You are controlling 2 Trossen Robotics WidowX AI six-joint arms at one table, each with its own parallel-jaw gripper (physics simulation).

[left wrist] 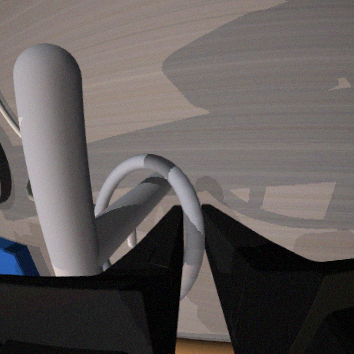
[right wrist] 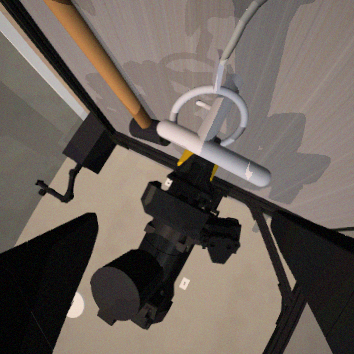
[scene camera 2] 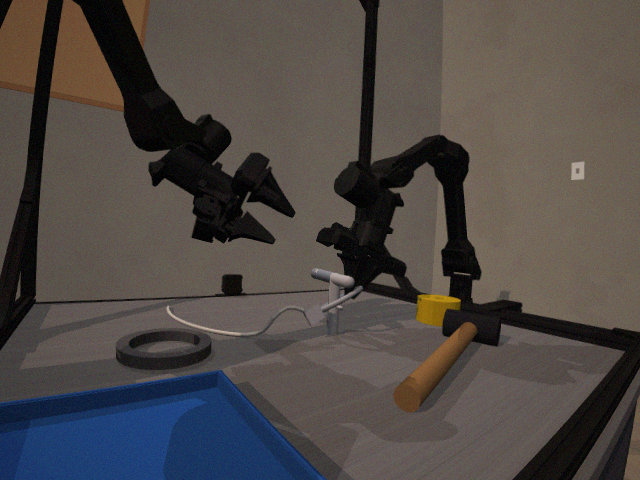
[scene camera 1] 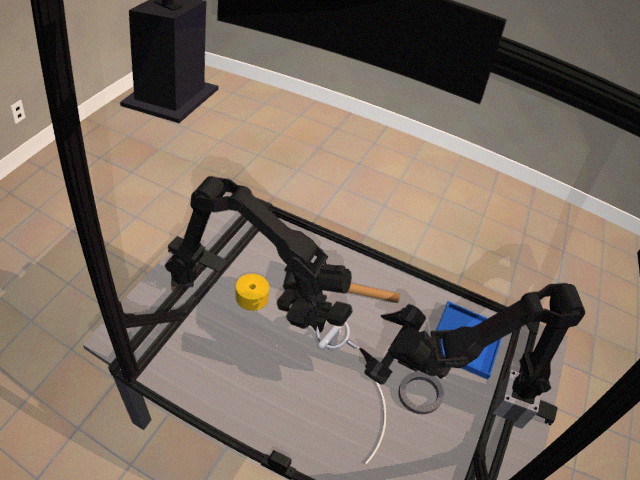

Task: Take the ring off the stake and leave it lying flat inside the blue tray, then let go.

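Seen in the pictures: left gripper, fingertip midpoint: [left wrist: 191, 212] [right wrist: 217, 137] [scene camera 1: 319, 330]; right gripper, fingertip midpoint: [right wrist: 186, 220] [scene camera 2: 283, 229] [scene camera 1: 370, 332]; left arm's base, link origin: [right wrist: 215, 189] [scene camera 1: 183, 278]; right arm's base, link origin: [scene camera 1: 524, 390].
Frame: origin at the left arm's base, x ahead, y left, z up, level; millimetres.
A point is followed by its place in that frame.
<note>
The stake [scene camera 1: 329, 337] {x 387, y -246, z 84 mm} [scene camera 2: 333, 322] {x 418, y -203, z 2 mm} [left wrist: 55, 150] {x 374, y -243, z 83 mm} [right wrist: 235, 161] {x 394, y -245, z 78 mm} is a pale upright post with a crossbar on top. A thin white ring [scene camera 1: 348, 332] {x 446, y -200, z 41 mm} [scene camera 2: 342, 299] {x 445, y -181, z 49 mm} [left wrist: 186, 195] {x 364, y -204, z 46 mm} [right wrist: 244, 117] {x 395, y -233, z 24 mm} is around the post below the crossbar, tilted. My left gripper [scene camera 1: 318, 328] {x 371, y -194, z 39 mm} [left wrist: 191, 212] {x 371, y -194, z 39 mm} is shut on the ring's side. A white cord [scene camera 1: 384, 408] {x 528, y -399, z -15 mm} [scene camera 2: 232, 333] {x 523, y -333, z -15 mm} runs from the ring's tab. My right gripper [scene camera 1: 372, 332] {x 473, y -280, z 154 mm} [scene camera 2: 284, 228] {x 473, y -280, z 154 mm} is open and empty, above the table beside the stake. The blue tray [scene camera 1: 460, 317] {x 800, y -114, z -14 mm} [scene camera 2: 118, 428] {x 779, y -243, z -14 mm} [left wrist: 12, 257] {x 731, y -228, z -14 mm} stands partly under the right arm in scene camera 1.
A dark grey ring [scene camera 1: 401, 395] {x 575, y -368, z -6 mm} [scene camera 2: 155, 361] {x 679, y -322, z -10 mm} lies flat on the table near the tray. A yellow cylinder [scene camera 1: 252, 298] {x 199, y -87, z 30 mm} [scene camera 2: 437, 311] {x 244, y -44, z 10 mm} stands left of the stake in scene camera 1. A mallet with an orange handle [scene camera 1: 374, 292] {x 543, y -39, z 8 mm} [scene camera 2: 439, 361] {x 538, y -24, z 9 mm} [right wrist: 95, 60] {x 501, y -30, z 10 mm} lies behind the stake there.
</note>
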